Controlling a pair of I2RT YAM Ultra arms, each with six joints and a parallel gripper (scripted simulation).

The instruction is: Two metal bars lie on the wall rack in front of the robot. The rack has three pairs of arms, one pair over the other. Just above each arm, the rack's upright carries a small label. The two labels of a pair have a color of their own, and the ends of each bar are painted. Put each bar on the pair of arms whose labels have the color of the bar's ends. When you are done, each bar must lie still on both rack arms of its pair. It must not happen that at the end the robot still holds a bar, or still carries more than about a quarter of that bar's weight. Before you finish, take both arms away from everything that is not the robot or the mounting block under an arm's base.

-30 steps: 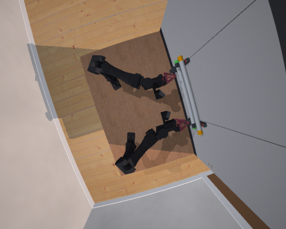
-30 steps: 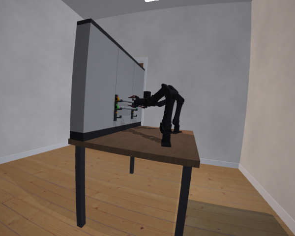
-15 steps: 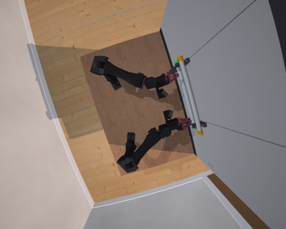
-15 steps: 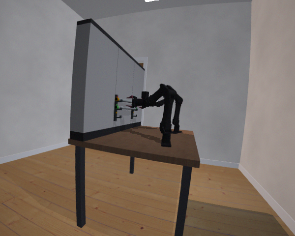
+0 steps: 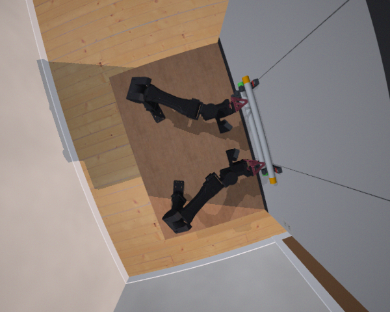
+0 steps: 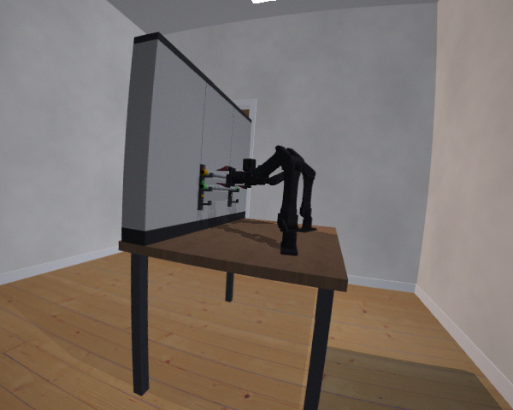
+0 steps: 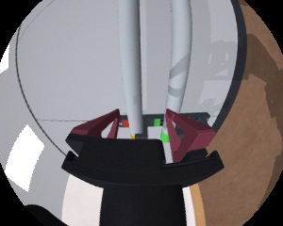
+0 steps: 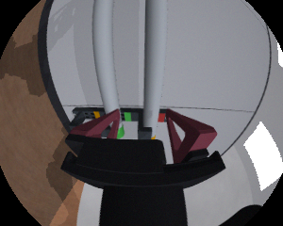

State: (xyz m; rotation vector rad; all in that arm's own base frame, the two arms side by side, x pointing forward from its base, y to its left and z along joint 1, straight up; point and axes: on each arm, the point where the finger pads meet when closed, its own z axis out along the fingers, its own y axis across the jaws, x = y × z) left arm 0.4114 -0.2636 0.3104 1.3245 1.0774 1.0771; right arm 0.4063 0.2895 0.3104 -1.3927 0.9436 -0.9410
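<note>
Now: right hand 30 mm short of the metal bar, 150 mm to the right of it and 20 mm below it. Also, from my right hand: green-ended bar: 30 mm ahead, 160 mm to the left, 60 mm below; grey wall panel: 130 mm ahead, 180 mm to the left, 110 mm above.
Right now my left hand is 15 cm to the left of the metal bar, 5 cm short of it and 1 cm below it. Round my left hand: green-ended bar 14 cm to the right, 6 cm below, 5 cm ahead; then grey wall panel 14 cm ahead, 12 cm to the right, 11 cm above.
</note>
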